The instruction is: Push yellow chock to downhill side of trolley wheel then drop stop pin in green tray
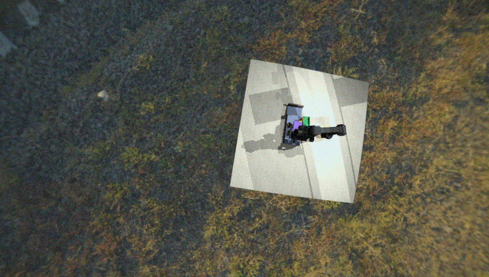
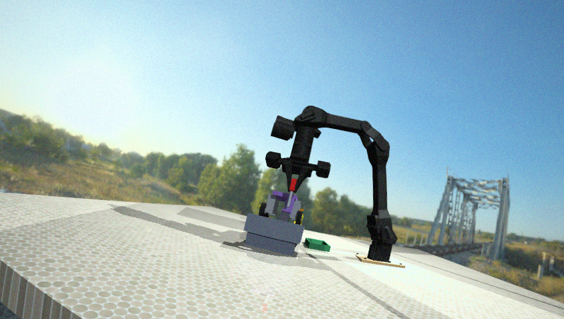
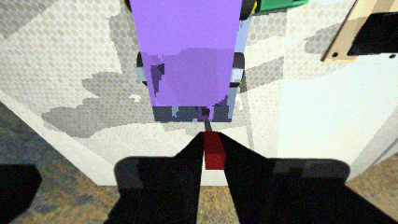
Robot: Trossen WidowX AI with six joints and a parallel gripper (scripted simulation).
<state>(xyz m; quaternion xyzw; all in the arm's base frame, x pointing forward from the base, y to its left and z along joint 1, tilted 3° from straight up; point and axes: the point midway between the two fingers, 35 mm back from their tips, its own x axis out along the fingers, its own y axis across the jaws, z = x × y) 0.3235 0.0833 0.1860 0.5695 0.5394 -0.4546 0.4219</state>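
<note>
Now: gripper tip 12 cm past the tray, 18 cm to the left of it and 17 cm above it. Also, from my gripper tip: grey-blue ramp (2 cm ahead, 9 cm to the right, 12 cm below); purple trolley (2 cm ahead, 9 cm to the right, 6 cm below); red-headed stop pin (right at my gripper tip).
</note>
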